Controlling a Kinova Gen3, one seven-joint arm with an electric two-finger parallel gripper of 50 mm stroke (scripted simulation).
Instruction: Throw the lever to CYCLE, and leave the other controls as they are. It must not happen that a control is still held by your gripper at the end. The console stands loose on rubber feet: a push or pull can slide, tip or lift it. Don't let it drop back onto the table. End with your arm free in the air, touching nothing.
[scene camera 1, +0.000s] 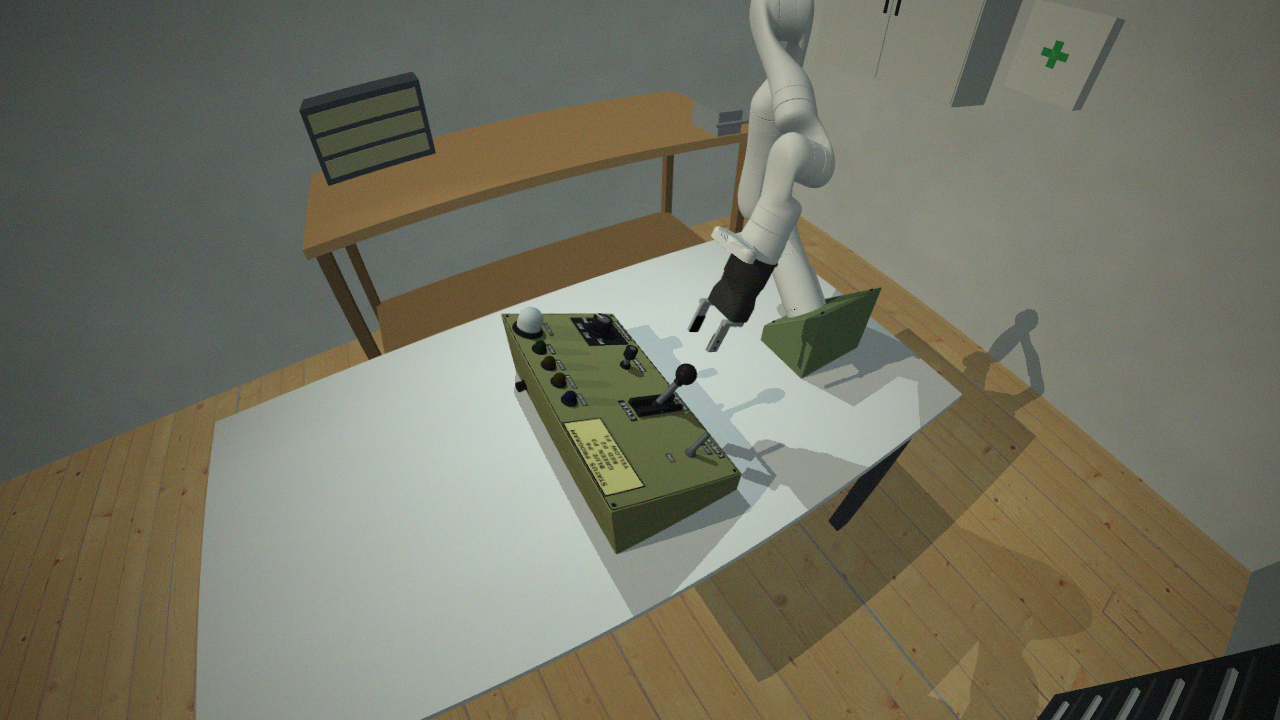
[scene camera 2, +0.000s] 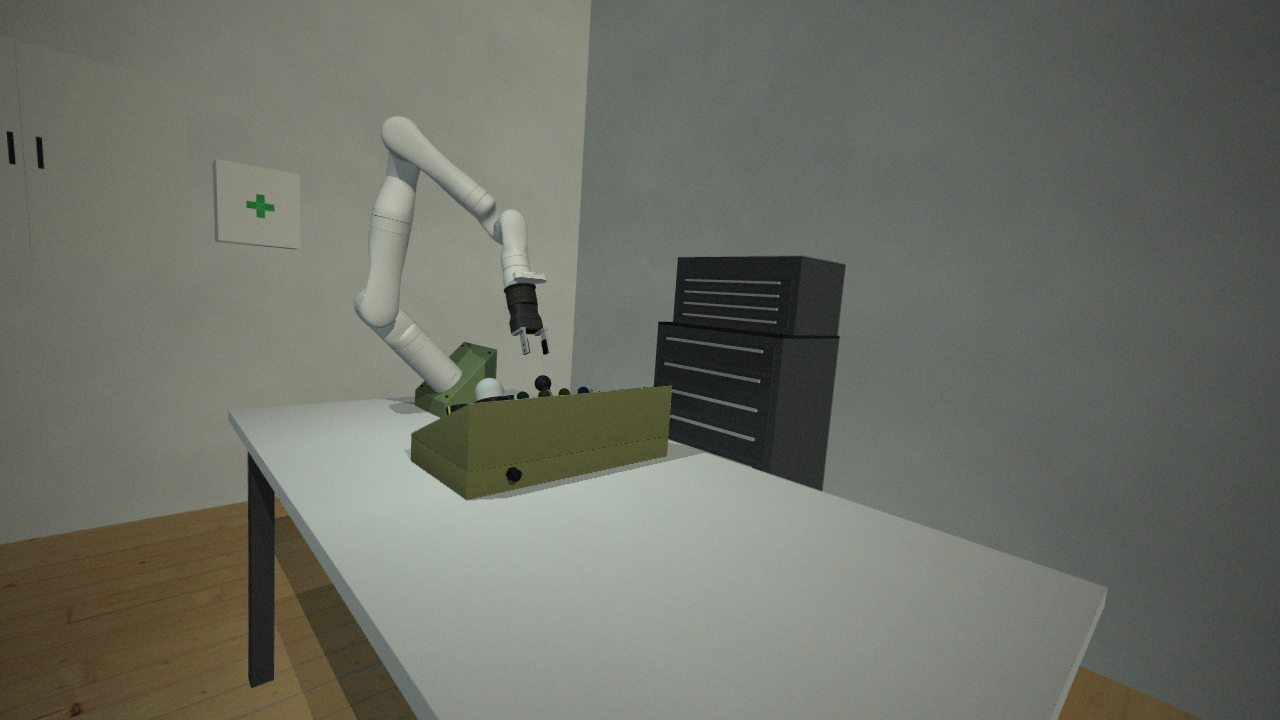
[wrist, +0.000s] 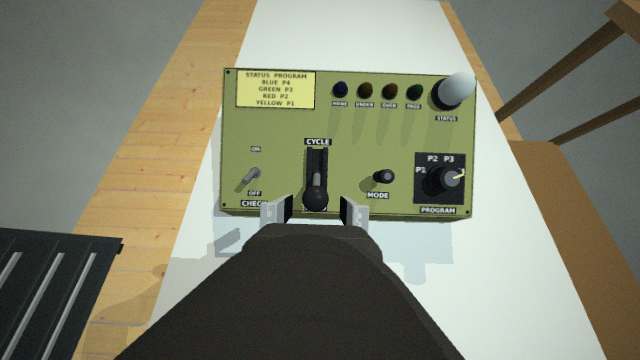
I see my gripper and an olive console.
My gripper is seen too in scene camera 2 and in the wrist view.
